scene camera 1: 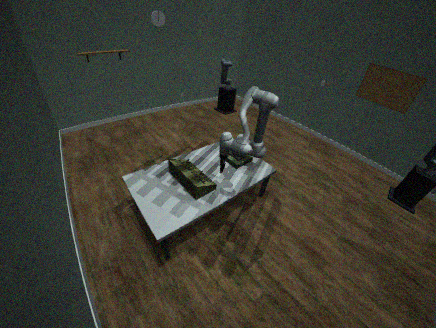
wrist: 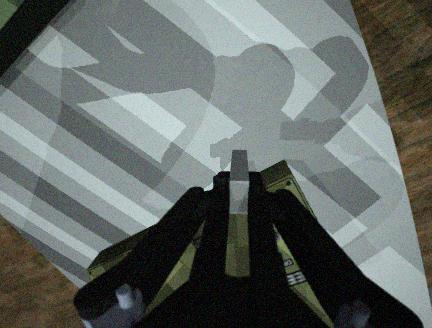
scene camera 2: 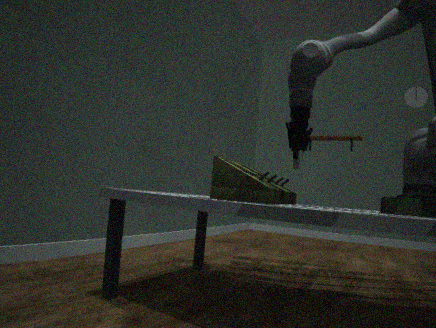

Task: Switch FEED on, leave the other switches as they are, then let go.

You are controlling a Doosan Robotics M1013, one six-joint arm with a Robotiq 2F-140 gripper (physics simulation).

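Frame: origin at the arm's base, x ahead, y left, z up, level; centimetres.
Where they show: gripper, fingertip midpoint: [scene camera 1: 221,172] [wrist: 239,162] [scene camera 2: 297,168]; arm's base, link origin: [scene camera 1: 238,154] [scene camera 2: 423,200].
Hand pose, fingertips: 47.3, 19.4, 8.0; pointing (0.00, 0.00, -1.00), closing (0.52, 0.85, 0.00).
Note:
Each offset is from my fingertips to the centre of the thing, as dx, dy, dz. Level surfaces: height alone.
A long olive-green wedge-shaped switch box @[+22.5, -20.7, -7.8] [scene camera 1: 192,179] [scene camera 2: 237,184] [wrist: 276,173] sits on the table. Several thin dark switch levers @[+13.6, -14.8, -2.9] [scene camera 2: 273,178] stick up from its sloped top and lean the same way in scene camera 2. Which lever is FEED cannot be read; small labels in the wrist view are partly hidden by the fingers. My gripper [scene camera 1: 222,170] [scene camera 2: 296,164] [wrist: 239,162] is shut and empty, pointing down. It hangs above and beyond the box's low edge, apart from the levers in scene camera 2. In the wrist view its fingers hide much of the box.
The pale table @[dz -14.2] [scene camera 1: 156,226] [scene camera 2: 150,194] [wrist: 131,220] carries striped shadows. The arm's green base [scene camera 1: 241,160] [scene camera 2: 392,205] is at its far end. A second arm stands on a black pedestal [scene camera 1: 226,98]; another pedestal [scene camera 1: 413,188] is at the right. A shelf [scene camera 1: 103,52] [scene camera 2: 336,138] hangs on the wall.

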